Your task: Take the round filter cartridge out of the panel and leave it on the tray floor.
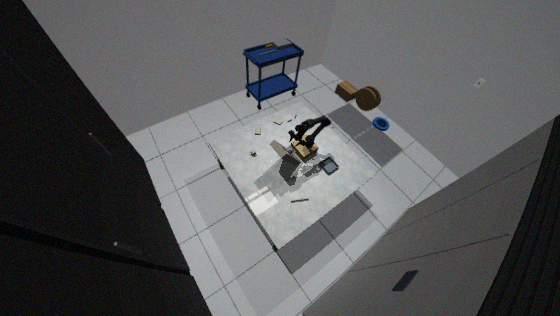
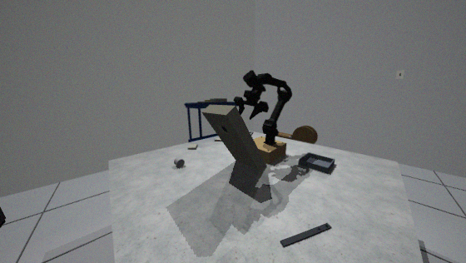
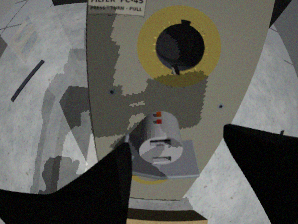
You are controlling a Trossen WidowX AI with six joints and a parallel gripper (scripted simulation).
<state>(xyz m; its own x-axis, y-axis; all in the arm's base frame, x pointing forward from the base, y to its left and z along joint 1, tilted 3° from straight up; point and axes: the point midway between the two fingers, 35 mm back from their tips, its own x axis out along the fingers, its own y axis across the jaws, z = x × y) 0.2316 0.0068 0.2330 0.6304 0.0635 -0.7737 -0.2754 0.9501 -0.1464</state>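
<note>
The round filter cartridge is 1 cm ahead of my gripper tip and 7 cm below it. Round my gripper tip: service panel: 5 cm ahead, 9 cm below; tray: 34 cm behind, 26 cm to the left, 27 cm below.
</note>
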